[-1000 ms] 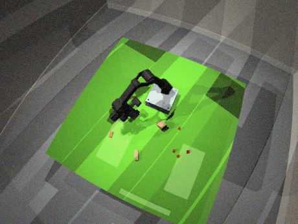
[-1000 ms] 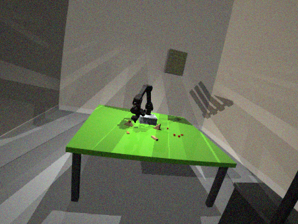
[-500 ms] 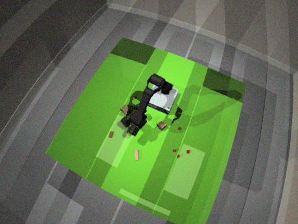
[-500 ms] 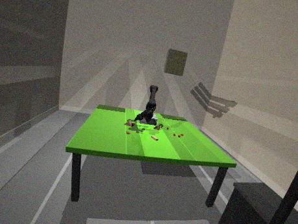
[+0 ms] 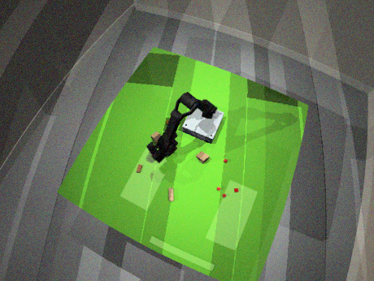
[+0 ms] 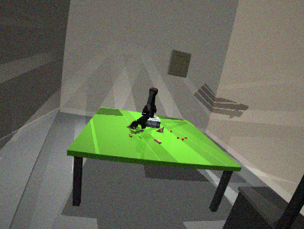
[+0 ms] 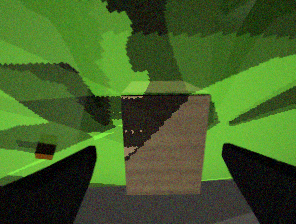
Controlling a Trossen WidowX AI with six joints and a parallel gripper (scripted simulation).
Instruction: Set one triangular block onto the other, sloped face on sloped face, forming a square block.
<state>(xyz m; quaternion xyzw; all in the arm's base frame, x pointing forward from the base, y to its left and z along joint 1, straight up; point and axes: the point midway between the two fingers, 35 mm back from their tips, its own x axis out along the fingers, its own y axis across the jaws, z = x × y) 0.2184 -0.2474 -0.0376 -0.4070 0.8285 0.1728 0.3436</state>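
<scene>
Now: the small orange piece 12 cm behind my gripper tip, 3 cm to the left of it and 1 cm below it.
</scene>
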